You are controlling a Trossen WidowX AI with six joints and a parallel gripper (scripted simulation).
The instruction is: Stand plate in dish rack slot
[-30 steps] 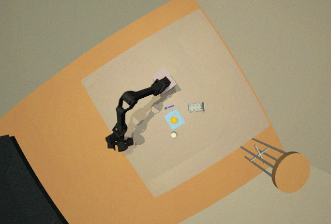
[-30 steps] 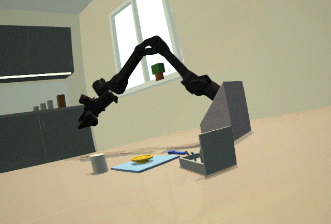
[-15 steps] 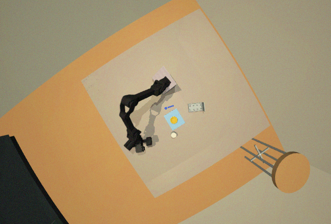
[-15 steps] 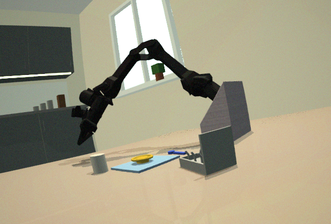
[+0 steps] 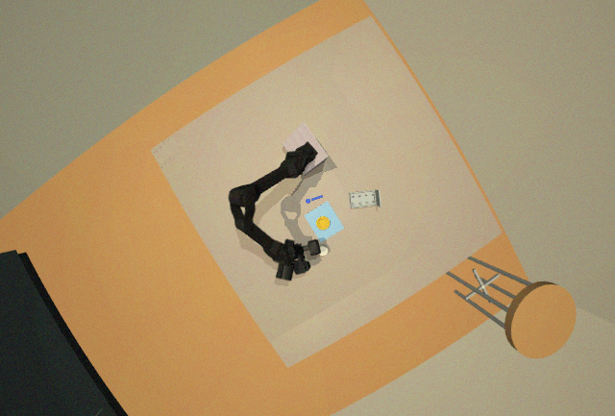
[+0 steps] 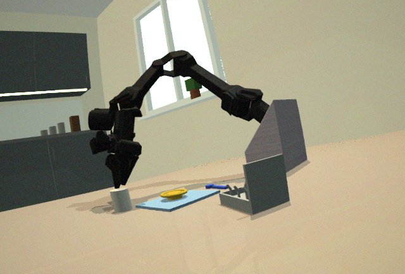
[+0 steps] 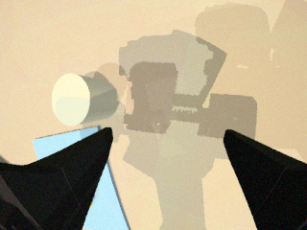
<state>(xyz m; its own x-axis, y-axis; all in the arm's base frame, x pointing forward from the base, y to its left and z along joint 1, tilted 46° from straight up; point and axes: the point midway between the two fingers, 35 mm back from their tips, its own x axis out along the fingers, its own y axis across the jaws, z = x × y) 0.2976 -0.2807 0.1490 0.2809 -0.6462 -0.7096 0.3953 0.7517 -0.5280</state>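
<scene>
The yellow plate is 40 mm behind my gripper tip, 150 mm to the left of it and 30 mm below it. Round my gripper tip: blue utensil (150 mm behind, 180 mm to the left, 40 mm below); white cup (50 mm ahead, 70 mm to the left, 20 mm below); grey dish rack (360 mm to the left, 20 mm below).
</scene>
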